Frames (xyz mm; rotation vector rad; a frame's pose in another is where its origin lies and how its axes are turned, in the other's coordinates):
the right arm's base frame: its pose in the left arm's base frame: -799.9 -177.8 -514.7 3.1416 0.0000 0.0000
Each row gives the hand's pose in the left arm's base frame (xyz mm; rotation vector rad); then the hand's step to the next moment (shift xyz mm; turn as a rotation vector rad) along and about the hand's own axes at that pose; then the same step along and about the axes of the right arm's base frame.
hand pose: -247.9 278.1 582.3 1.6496 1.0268 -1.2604
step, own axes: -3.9 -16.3 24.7 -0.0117 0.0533 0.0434
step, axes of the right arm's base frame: -23.9 17.8 2.6 0.0334 0.0604 -0.0099
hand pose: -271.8 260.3 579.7 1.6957 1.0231 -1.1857
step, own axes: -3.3 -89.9 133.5 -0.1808 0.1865 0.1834
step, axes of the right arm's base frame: -124.4 93.1 42.3 0.0753 0.2634 -0.1614
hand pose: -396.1 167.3 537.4 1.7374 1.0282 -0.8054
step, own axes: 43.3 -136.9 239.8 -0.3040 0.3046 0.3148
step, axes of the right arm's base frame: -121.9 181.7 173.9 0.1180 0.4470 -0.2657
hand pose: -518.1 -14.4 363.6 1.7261 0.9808 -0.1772
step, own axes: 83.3 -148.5 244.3 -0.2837 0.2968 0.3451
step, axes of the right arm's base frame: 35.8 154.6 252.0 0.1361 0.4617 -0.2366
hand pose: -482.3 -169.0 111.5 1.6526 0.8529 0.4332
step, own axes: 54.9 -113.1 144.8 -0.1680 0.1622 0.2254
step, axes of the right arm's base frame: 101.4 51.1 154.5 0.0909 0.2868 -0.1217
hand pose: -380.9 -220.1 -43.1 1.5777 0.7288 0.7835
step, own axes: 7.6 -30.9 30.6 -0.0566 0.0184 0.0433
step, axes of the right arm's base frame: 28.3 7.2 33.1 0.0029 0.0730 -0.0085
